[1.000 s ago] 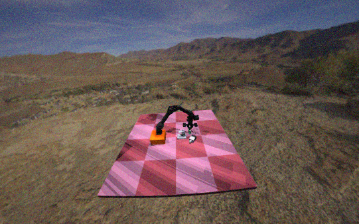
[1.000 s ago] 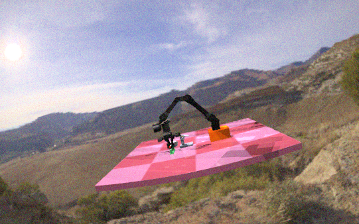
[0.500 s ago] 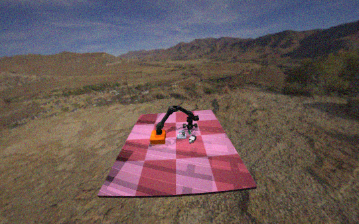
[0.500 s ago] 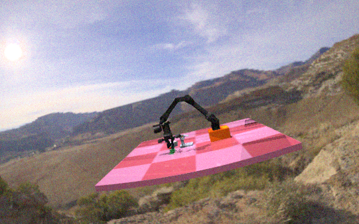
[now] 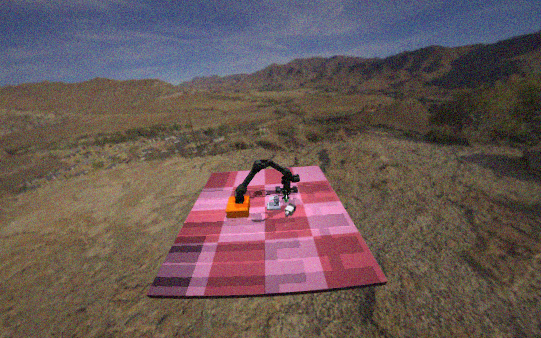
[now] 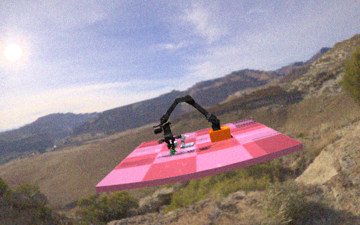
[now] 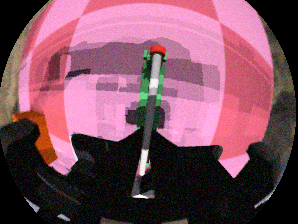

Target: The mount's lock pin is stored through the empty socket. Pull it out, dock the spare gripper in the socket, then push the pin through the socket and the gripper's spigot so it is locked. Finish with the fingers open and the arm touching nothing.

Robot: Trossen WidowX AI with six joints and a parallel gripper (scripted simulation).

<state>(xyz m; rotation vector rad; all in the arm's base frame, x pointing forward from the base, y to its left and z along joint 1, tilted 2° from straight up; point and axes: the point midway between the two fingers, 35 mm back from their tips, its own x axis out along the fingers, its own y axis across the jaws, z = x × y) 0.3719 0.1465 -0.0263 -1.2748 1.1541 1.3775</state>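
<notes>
My gripper tip is now 40 mm short of the spare gripper and 160 mm to the left of it. From my gripper tip the other things lie so: socket (90 mm behind, 100 mm to the right, 30 mm above).
</notes>
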